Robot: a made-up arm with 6 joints.
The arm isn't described. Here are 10 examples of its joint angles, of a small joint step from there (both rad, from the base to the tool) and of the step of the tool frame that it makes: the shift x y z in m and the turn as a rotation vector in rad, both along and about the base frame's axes.
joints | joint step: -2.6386 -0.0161 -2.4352 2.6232 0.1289 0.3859 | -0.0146 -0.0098 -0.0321 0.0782 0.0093 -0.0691
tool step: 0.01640 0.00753 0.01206 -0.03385 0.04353 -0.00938
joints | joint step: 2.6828 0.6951 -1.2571 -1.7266 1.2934 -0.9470 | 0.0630 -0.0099 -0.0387 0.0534 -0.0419 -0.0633
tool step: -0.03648 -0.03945 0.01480 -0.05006 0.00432 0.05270
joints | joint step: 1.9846 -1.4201 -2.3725 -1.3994 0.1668 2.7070 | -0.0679 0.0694 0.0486 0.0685 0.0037 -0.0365
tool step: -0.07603 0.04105 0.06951 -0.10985 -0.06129 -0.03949
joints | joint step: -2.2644 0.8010 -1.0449 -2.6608 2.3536 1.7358 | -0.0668 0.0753 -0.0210 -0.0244 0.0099 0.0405
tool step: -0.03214 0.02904 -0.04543 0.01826 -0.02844 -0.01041
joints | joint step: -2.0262 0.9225 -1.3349 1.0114 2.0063 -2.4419 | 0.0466 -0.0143 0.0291 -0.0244 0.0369 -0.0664
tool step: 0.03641 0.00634 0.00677 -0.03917 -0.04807 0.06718
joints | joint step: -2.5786 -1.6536 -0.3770 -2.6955 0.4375 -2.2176 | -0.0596 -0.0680 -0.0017 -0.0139 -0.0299 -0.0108
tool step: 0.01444 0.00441 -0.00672 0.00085 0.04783 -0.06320
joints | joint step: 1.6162 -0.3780 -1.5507 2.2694 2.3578 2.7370 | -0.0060 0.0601 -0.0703 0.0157 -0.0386 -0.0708
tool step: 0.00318 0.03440 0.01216 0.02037 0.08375 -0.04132
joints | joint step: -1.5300 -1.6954 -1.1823 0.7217 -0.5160 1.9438 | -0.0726 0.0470 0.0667 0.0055 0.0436 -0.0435
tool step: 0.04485 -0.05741 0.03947 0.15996 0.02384 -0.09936
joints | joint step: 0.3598 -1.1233 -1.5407 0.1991 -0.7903 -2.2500 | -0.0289 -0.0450 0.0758 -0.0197 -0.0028 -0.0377
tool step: -0.00677 0.01489 -0.01848 -0.00950 0.03176 -0.08231
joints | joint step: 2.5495 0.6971 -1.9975 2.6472 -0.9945 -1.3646 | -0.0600 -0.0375 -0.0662 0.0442 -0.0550 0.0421
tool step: 0.02599 0.02896 0.05057 -0.00107 0.08817 -0.12997
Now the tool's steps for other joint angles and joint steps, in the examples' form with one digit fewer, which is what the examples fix.
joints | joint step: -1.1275 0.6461 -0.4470 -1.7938 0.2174 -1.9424 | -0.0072 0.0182 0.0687 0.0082 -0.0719 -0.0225
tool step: -0.0090 0.0368 0.0062 0.1264 -0.0186 -0.0103
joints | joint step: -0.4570 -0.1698 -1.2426 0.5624 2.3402 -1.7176 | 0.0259 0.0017 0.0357 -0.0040 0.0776 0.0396
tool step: -0.0119 0.0154 -0.0098 0.0244 0.1187 0.0494
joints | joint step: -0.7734 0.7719 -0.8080 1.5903 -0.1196 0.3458 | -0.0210 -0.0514 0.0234 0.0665 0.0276 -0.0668
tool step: -0.0157 0.0021 0.0220 0.0039 -0.0356 -0.0197
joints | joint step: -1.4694 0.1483 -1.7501 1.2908 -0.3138 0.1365 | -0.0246 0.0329 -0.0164 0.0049 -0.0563 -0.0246
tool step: -0.0196 -0.0117 -0.0142 0.0075 0.0177 -0.0814
